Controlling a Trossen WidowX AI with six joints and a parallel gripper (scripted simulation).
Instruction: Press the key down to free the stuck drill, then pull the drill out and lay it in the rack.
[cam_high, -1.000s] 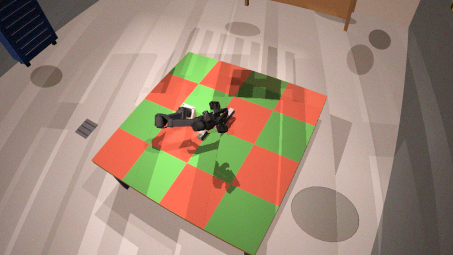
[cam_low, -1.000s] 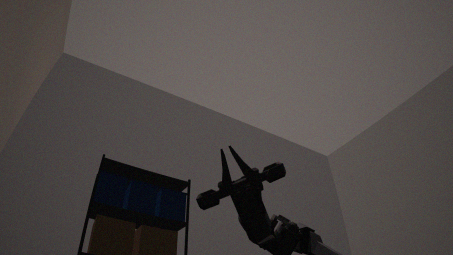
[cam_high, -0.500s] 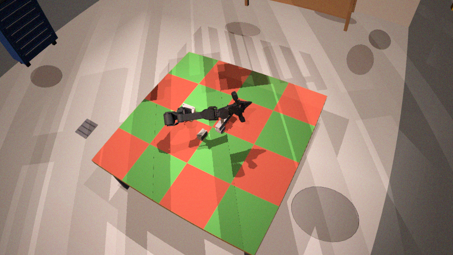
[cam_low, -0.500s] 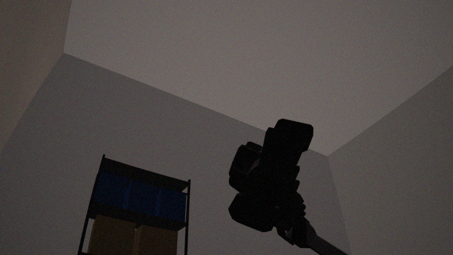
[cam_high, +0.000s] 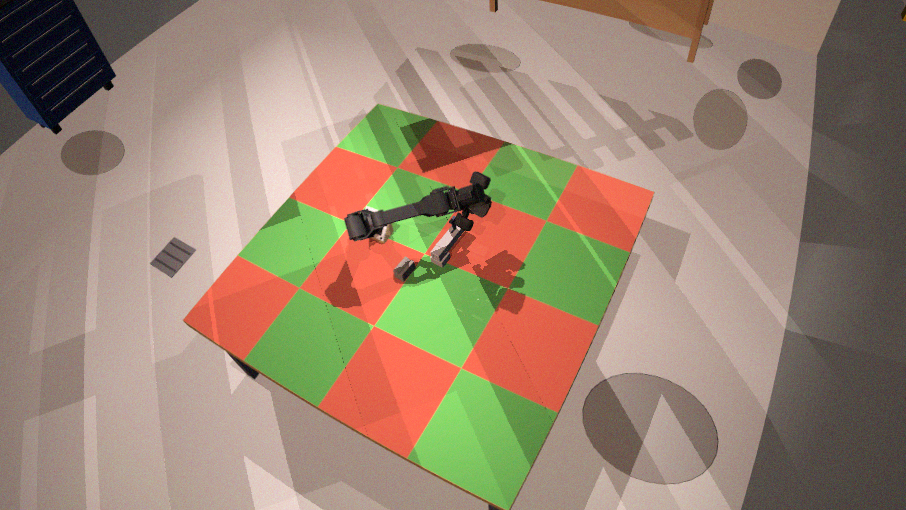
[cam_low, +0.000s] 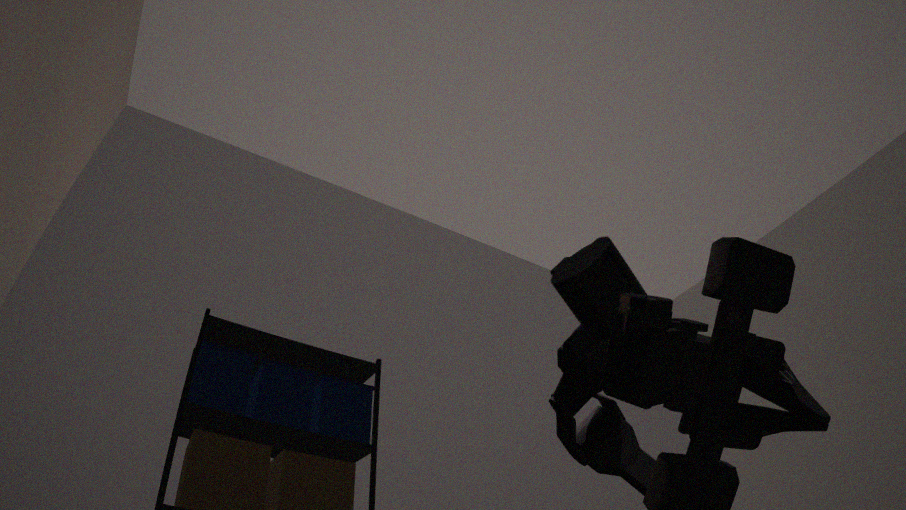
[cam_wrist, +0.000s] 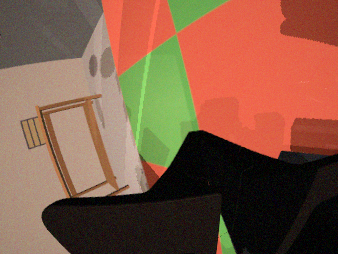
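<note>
My gripper tip is now 130 mm above the drill, 120 mm to the left of it and 100 mm past it. From my gripper tip the other things lie so: small grey block (250 mm to the right, 200 mm behind, 160 mm below).
</note>
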